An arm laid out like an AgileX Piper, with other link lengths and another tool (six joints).
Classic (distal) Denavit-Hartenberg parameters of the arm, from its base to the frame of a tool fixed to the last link. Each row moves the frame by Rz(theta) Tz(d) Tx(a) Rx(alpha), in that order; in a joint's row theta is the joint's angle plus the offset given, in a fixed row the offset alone. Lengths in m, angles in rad.
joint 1: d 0.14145  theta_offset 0  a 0  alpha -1.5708
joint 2: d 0  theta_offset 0.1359  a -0.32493  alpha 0
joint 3: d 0  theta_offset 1.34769  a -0.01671  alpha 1.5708
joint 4: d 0.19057  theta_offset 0  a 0  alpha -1.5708
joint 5: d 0  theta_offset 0  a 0  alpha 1.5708
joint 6: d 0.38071  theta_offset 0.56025  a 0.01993  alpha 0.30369
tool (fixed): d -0.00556  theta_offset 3.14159  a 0  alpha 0
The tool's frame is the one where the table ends.
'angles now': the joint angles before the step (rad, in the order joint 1, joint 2, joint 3, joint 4, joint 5, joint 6). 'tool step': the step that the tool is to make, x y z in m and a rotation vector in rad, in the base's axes. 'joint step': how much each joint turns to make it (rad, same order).
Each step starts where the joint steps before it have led.
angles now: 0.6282 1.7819 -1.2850 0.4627 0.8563 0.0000
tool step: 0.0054 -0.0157 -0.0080 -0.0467 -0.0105 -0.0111
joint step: 0.0000 0.0000 0.0002 -0.0644 0.0055 0.0436
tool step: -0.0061 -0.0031 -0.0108 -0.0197 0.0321 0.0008
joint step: 0.0000 0.0252 -0.0002 -0.0003 0.0123 0.0041
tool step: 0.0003 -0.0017 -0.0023 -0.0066 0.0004 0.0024
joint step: -0.0001 0.0042 0.0001 -0.0056 0.0000 -0.0002
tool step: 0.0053 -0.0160 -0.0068 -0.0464 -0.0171 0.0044
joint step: 0.0000 0.0001 -0.0002 -0.0615 0.0069 0.0259
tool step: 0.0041 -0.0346 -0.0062 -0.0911 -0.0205 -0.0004
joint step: 0.0001 -0.0165 0.0001 -0.1167 0.0416 0.0629
